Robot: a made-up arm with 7 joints.
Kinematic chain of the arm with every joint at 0, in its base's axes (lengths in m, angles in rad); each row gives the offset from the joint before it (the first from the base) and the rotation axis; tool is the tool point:
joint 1: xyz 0 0 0 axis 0 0.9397 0.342
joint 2: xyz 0 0 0 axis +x
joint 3: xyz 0 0 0 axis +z
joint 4: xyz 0.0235 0 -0.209 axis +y
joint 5: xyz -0.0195 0 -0.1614 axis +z
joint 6: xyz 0 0 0 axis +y
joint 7: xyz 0 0 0 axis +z
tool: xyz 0 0 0
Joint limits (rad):
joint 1: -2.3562..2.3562
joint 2: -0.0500..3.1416
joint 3: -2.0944..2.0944
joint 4: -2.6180..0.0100
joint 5: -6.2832..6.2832
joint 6: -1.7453..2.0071
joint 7: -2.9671..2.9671
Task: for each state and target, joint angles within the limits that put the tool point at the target. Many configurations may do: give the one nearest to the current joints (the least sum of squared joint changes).
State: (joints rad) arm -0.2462 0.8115 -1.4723 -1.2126 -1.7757 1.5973 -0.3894
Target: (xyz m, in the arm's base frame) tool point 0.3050 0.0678 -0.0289
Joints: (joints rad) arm -1.0825 1.0537 -0.9855 -1.3845 -1.7757 1.5973 -0.3894
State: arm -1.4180 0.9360 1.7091 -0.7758 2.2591 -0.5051 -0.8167
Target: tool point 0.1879 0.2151 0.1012
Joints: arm -1.6136 0.6009 1.4970 -1.4885 2.2591 -0.5051 -0.8167
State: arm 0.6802 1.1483 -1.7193 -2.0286 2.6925 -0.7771 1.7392
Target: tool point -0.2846 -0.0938 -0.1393
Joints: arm 1.0902 0.4366 -1.8367 -1.2043 2.6925 -0.7771 1.7392
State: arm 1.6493 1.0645 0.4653 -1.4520 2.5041 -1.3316 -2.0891
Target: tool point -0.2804 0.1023 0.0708
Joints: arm 2.3425 0.6248 0.3084 -1.4532 2.5041 -1.3316 -2.0891
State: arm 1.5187 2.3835 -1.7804 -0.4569 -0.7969 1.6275 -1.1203
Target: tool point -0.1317 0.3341 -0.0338
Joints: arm 0.8415 1.6776 -1.3925 -0.7492 -0.7969 1.6275 -1.1203
